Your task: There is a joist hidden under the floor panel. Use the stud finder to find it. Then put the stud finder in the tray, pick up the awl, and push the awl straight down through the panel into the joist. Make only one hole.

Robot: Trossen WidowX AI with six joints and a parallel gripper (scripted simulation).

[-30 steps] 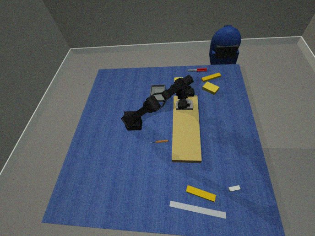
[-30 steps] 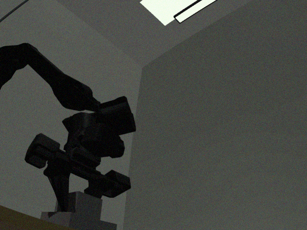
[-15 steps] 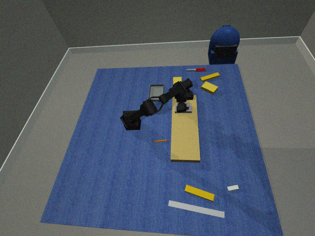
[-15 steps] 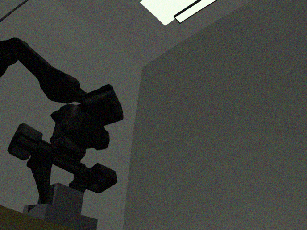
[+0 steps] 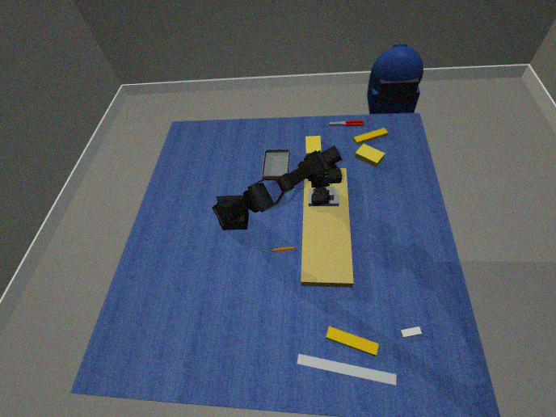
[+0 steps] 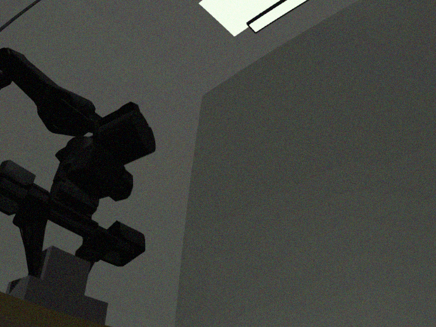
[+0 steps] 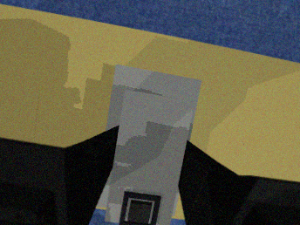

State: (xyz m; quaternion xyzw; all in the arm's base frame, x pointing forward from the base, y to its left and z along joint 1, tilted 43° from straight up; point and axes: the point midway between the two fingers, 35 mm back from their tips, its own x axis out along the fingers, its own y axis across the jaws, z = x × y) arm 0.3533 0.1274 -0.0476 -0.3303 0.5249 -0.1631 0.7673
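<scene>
The square light is 4 cm behind my gripper tip and 3 cm above it. Also, from my gripper tip: stud finder 2 cm behind, 2 cm above; then orange-handled awl 17 cm behind, 23 cm to the right, 6 cm below; then grey tray 24 cm behind, 20 cm to the left, 5 cm below.
</scene>
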